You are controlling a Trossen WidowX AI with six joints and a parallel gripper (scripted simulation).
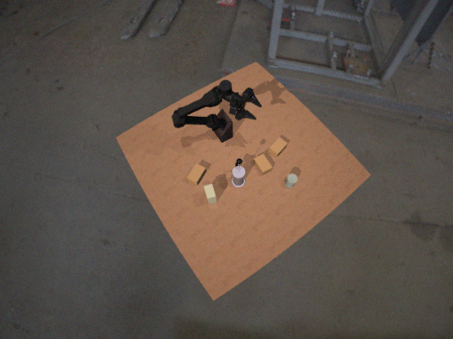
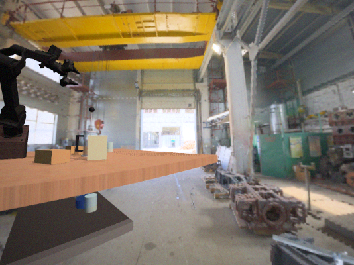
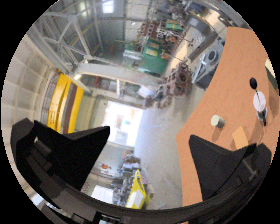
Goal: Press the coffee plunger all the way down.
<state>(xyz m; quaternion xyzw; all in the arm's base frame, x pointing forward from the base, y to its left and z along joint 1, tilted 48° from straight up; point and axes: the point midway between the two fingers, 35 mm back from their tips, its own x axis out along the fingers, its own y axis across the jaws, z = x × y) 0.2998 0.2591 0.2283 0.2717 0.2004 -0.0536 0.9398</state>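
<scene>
Right now my gripper tip is 37 cm above the coffee press, 15 cm to the left of it and 4 cm short of it.
</scene>
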